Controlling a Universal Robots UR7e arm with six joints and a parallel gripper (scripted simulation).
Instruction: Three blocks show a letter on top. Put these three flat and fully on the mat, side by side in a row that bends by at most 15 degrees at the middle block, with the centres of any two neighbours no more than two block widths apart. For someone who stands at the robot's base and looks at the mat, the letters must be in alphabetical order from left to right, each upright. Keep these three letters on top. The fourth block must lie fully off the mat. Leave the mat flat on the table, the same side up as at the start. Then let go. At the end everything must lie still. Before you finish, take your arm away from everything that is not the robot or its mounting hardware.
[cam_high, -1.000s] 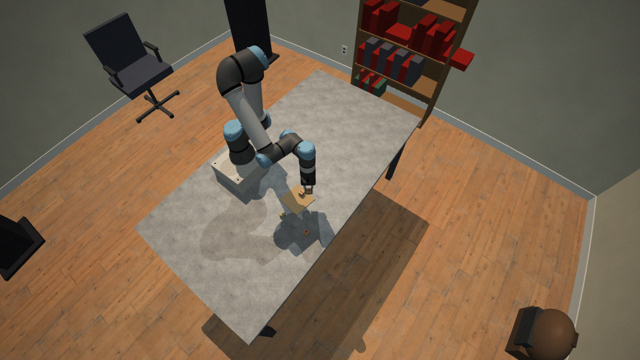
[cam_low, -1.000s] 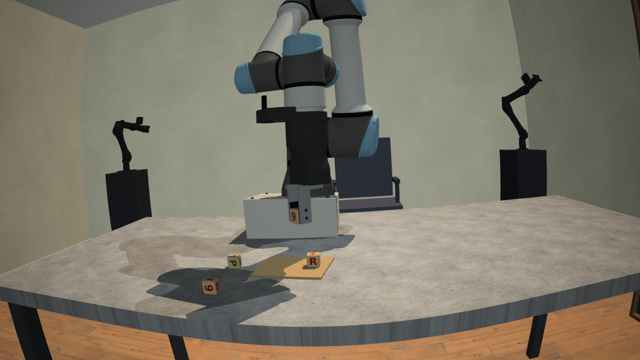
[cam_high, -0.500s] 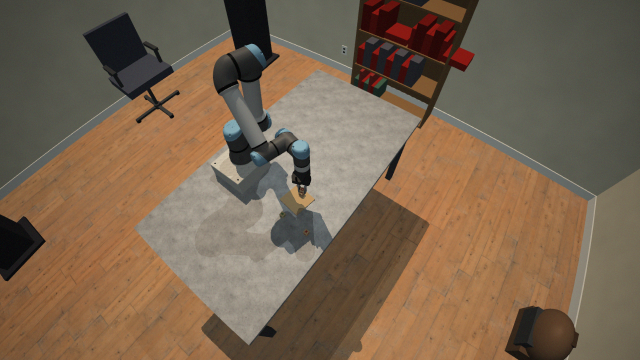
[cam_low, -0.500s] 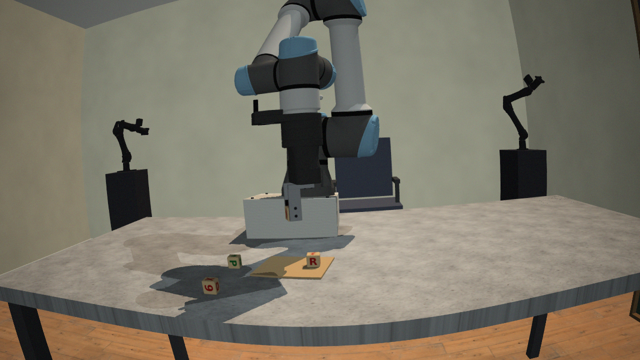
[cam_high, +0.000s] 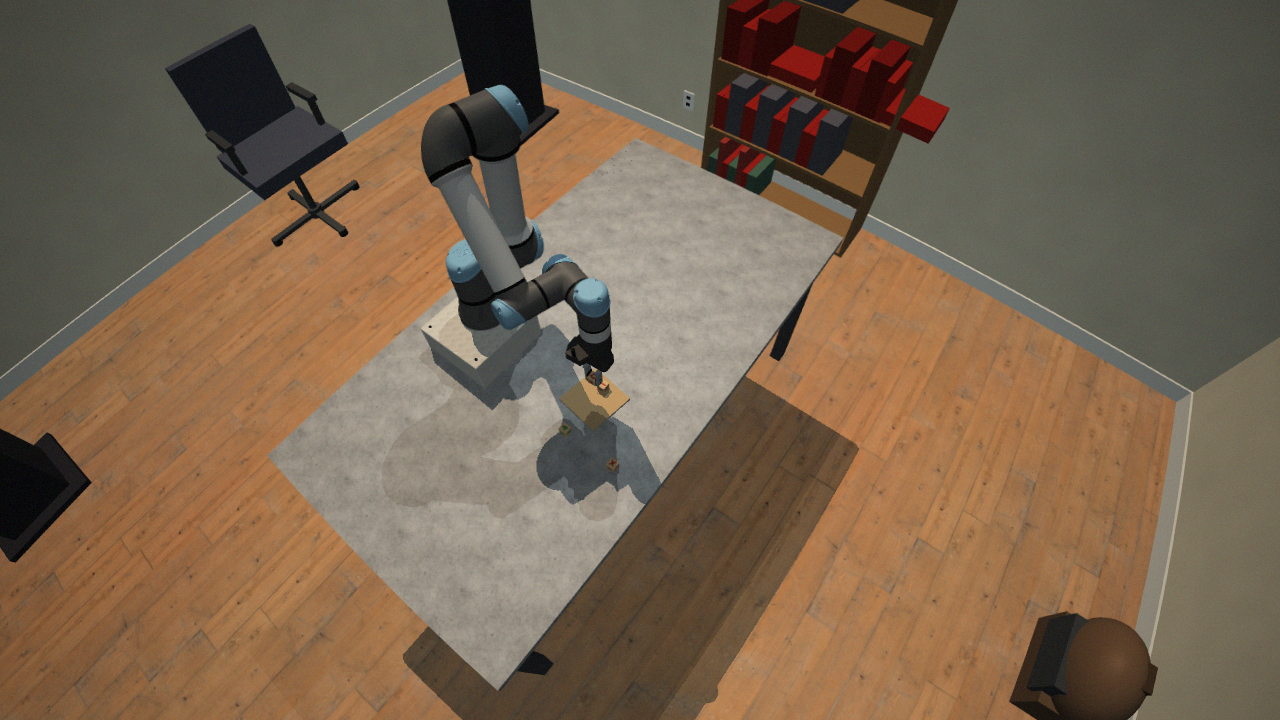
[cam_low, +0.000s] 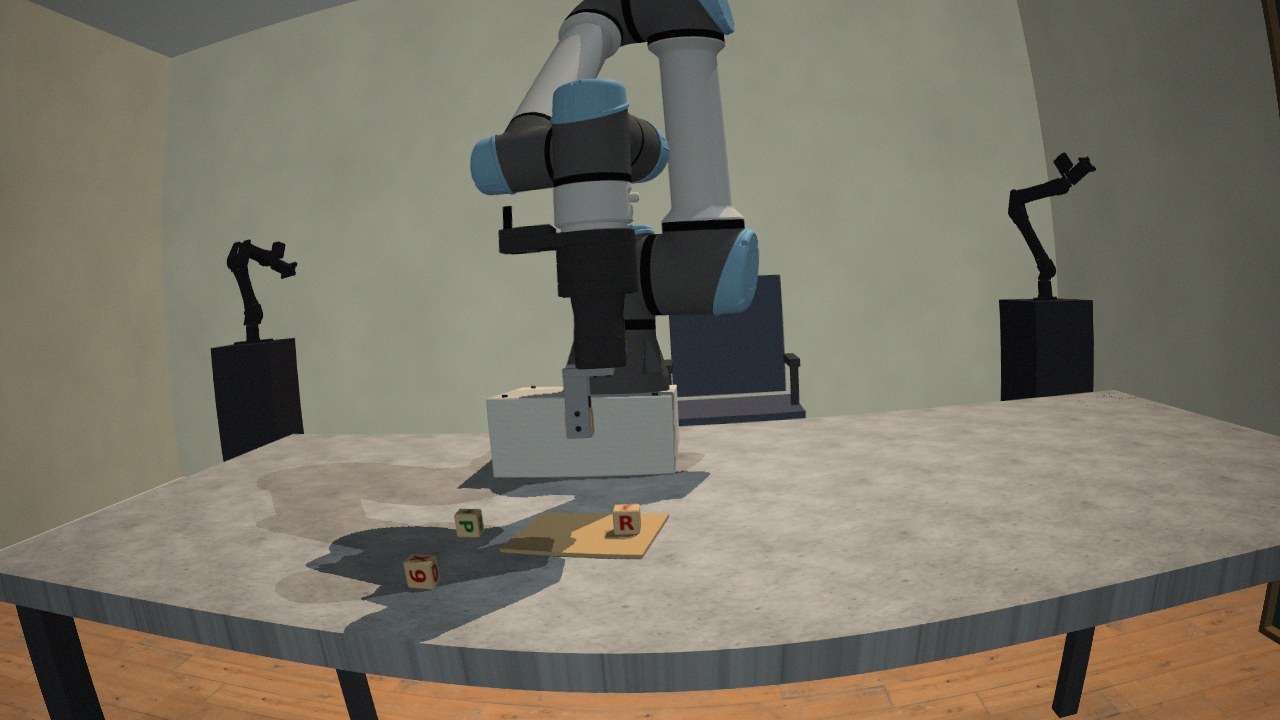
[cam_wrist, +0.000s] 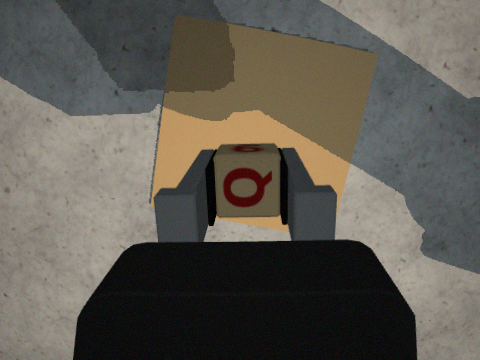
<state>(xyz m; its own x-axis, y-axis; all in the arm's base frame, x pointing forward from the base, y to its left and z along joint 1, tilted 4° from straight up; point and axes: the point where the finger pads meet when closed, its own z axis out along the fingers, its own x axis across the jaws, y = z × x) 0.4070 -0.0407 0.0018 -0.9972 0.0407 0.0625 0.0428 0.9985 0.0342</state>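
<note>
The Q block is 10 mm below my hand. The rest, counted from my hand: X block 150 mm to the right, 140 mm ahead, 110 mm below; tan mat 120 mm below, 10 mm behind.
</note>
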